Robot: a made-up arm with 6 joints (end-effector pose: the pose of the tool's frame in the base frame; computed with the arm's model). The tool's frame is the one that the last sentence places. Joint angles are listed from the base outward.
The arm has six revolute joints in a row. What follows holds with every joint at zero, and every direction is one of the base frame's.
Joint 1 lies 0.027 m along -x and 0.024 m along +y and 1.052 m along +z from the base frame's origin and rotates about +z.
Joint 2 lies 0.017 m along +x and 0.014 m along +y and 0.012 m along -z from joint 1 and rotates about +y.
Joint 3 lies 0.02 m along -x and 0.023 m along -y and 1.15 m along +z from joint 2 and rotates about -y.
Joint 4 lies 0.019 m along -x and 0.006 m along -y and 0.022 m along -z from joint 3 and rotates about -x.
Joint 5 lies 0.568 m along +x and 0.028 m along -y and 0.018 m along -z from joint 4 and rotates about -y.
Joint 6 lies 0.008 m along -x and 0.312 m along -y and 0.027 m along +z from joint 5 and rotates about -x.
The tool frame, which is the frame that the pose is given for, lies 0.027 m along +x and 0.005 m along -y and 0.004 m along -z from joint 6; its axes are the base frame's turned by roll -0.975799, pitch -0.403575 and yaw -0.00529 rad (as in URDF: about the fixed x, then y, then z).
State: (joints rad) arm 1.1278 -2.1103 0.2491 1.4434 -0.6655 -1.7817
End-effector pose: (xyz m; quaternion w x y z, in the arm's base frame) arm -0.6449 -1.4396 0.6205 0.5184 0.6255 -0.5337 -0.2346
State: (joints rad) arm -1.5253 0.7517 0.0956 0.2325 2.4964 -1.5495
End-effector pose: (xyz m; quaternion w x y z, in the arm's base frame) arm -0.3188 -1.2103 1.6015 0.5381 -0.2799 -0.7639 -0.2205
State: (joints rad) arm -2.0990 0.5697 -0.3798 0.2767 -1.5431 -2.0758
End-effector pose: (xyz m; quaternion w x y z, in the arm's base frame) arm -0.8213 -0.6501 1.5723 0.3359 -0.5694 -0.4849 0.5726
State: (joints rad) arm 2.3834 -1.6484 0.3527 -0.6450 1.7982 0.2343
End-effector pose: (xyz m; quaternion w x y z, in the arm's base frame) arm 0.9938 -0.5456 1.5020 0.3870 0.7978 0.2184 -0.4075
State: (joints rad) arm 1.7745 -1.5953 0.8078 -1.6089 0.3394 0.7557
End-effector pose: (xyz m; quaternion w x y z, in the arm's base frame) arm 0.2510 -1.2424 1.6399 0.3025 0.8780 -0.3647 0.0673
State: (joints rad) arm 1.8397 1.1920 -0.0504 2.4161 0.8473 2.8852
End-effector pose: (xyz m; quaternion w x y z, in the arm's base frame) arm -0.6460 1.3361 1.0357 0.3255 -0.5505 0.4825 0.5984
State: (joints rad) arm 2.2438 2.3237 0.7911 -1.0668 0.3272 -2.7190
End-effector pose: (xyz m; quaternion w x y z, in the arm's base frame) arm -0.2431 0.5991 -0.3008 0.7176 0.1919 0.6324 -0.2197
